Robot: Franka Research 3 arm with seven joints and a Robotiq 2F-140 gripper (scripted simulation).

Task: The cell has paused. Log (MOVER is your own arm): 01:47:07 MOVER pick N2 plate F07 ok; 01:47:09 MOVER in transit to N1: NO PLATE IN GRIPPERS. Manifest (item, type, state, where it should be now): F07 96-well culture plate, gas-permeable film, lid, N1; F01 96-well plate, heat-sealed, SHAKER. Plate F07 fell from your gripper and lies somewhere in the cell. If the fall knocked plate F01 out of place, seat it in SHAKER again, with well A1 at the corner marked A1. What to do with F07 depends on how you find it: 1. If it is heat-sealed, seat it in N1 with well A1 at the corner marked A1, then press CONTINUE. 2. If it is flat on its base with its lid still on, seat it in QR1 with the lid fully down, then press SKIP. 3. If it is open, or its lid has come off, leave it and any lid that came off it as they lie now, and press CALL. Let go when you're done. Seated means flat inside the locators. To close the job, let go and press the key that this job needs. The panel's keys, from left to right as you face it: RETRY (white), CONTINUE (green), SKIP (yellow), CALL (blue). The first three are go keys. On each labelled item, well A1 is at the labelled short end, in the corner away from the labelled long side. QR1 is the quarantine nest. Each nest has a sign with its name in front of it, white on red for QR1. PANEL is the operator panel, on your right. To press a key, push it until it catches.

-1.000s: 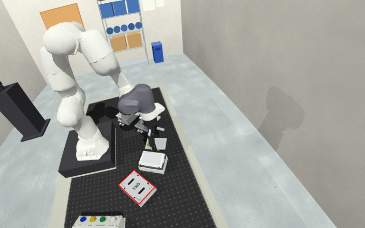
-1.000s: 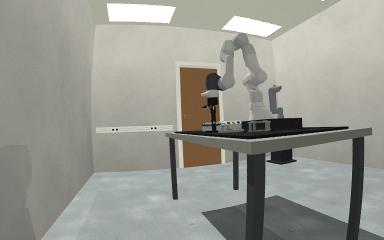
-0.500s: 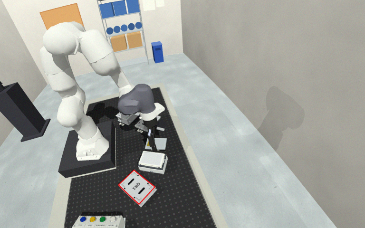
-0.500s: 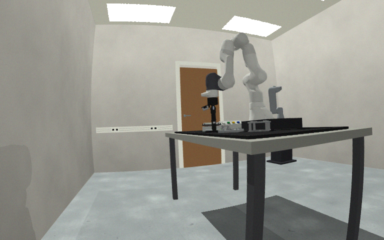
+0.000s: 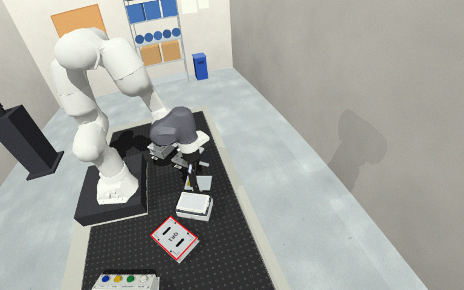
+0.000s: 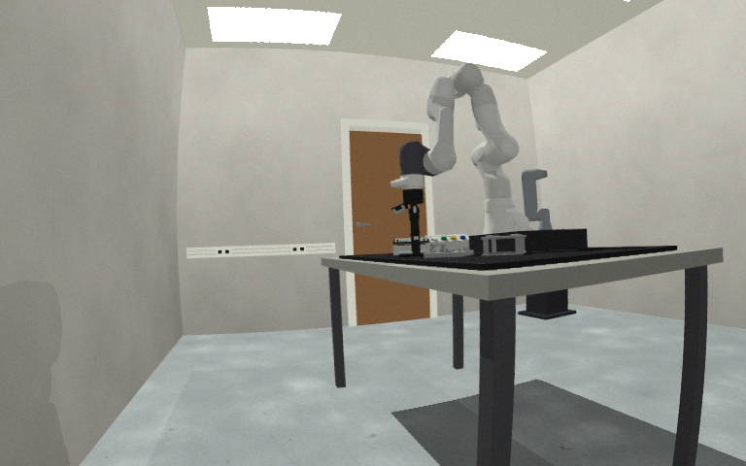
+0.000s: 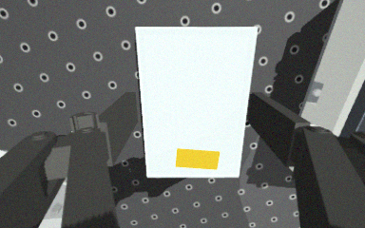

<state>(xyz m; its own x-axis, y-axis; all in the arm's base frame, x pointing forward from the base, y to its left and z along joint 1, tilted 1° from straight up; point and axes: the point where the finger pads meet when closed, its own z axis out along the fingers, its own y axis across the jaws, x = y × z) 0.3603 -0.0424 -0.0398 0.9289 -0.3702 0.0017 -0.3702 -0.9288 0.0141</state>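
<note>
The pale flat rectangular piece lies 10 mm below my hand. Also, from my hand: white 96-well plate (50 mm behind, 140 mm to the right, 30 mm above); white retry key (290 mm behind, 410 mm to the right, 40 mm above); green continue key (340 mm behind, 400 mm to the right, 40 mm above).
</note>
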